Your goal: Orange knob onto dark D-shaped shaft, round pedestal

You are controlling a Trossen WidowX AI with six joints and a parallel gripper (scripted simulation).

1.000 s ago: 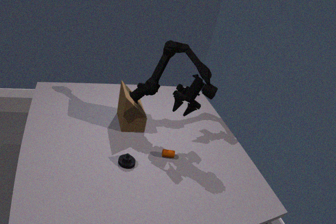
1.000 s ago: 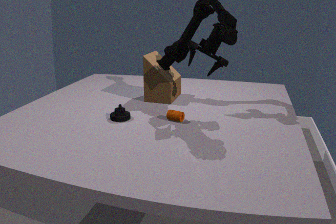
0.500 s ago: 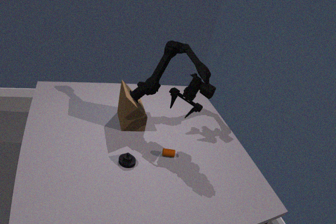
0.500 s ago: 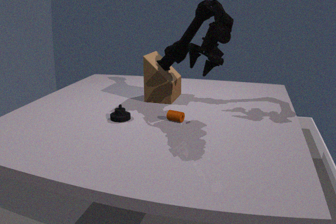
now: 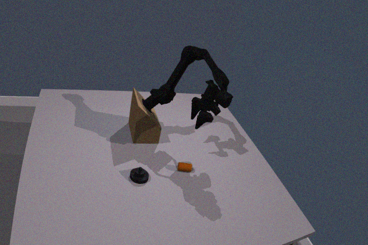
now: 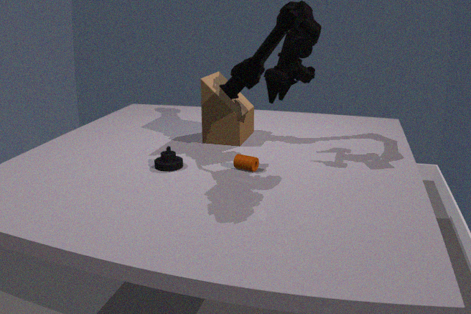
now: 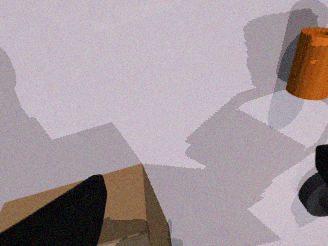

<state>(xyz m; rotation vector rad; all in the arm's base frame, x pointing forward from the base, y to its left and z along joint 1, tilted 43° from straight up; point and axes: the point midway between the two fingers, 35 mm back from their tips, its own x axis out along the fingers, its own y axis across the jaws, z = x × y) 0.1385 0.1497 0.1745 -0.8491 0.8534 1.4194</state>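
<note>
My gripper tip is 150 mm short of the orange knob, 150 mm above it and 40 mm to the left of it. From my gripper tip the other things lie so: dark round pedestal 250 mm to the right, 210 mm ahead, 140 mm below.
</note>
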